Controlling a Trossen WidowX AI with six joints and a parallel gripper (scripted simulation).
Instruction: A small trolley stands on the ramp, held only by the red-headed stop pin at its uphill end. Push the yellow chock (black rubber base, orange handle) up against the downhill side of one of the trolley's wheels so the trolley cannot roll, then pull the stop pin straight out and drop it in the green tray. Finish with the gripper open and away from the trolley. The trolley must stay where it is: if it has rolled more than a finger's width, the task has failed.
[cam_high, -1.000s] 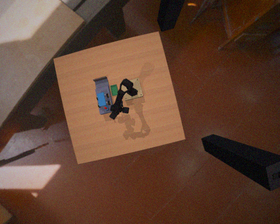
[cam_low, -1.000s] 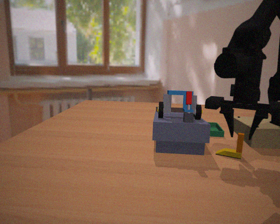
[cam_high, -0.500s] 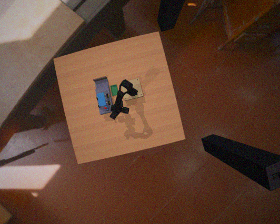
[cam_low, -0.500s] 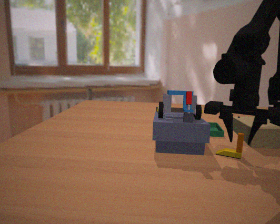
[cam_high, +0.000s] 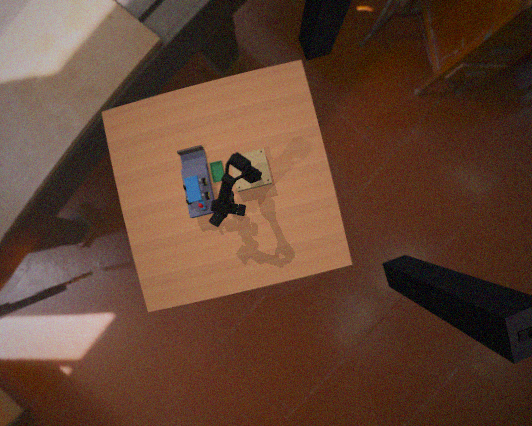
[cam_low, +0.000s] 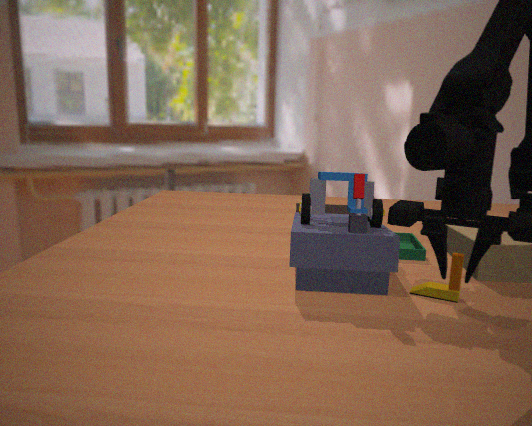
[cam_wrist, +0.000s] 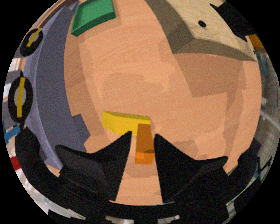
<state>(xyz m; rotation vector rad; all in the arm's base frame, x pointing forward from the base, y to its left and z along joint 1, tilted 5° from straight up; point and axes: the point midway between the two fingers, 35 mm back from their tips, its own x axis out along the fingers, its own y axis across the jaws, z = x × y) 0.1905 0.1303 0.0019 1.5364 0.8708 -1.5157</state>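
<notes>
Right now the red-headed stop pin is 130 mm ahead of my gripper tip, 50 mm to the right of it and 100 mm above it. Also, from my gripper tip: yellow chock (20 mm ahead, 10 mm to the right, 10 mm below); trolley (140 mm ahead, 150 mm to the right, 80 mm above).
</notes>
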